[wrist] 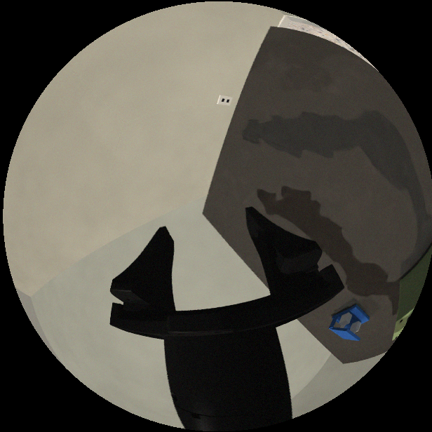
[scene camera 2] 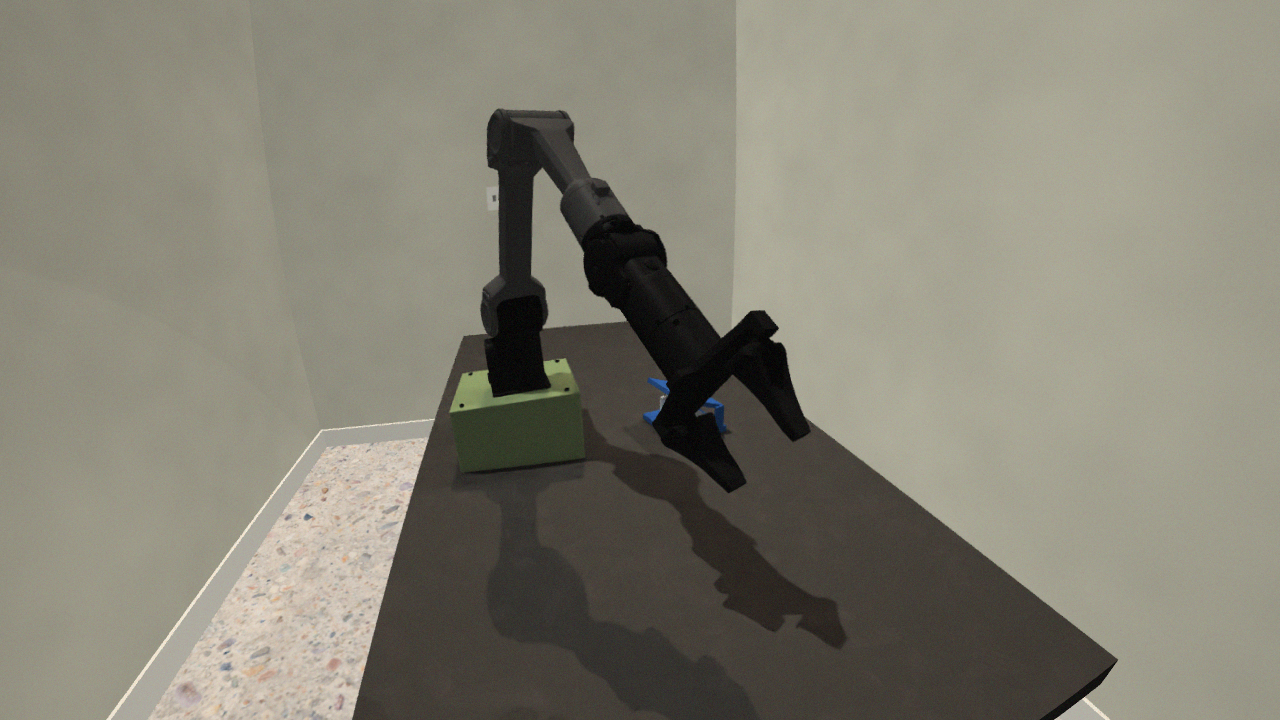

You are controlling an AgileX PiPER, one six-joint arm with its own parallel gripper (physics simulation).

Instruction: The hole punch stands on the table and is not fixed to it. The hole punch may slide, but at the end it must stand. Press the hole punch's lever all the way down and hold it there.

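The blue hole punch [scene camera 2: 717, 417] [wrist: 342, 331] with grey-white parts stands on the dark table [scene camera 2: 626, 573] [wrist: 320, 90]. In the scene view it is partly hidden behind my gripper. In the wrist view it shows small at the lower right, apart from the fingers. Its lever seems raised at an angle in the scene view. My gripper [scene camera 2: 771, 463] [wrist: 206, 225] is open with nothing between its fingers. It hangs in the air above the table and does not touch the hole punch.
The green base block [scene camera 2: 519, 434] [wrist: 417, 295] under my arm stands to the left of the hole punch in the scene view. A wall [scene camera 2: 984, 223] [wrist: 115, 125] rises beyond the table's right edge. Shadows of my arm fall across the table.
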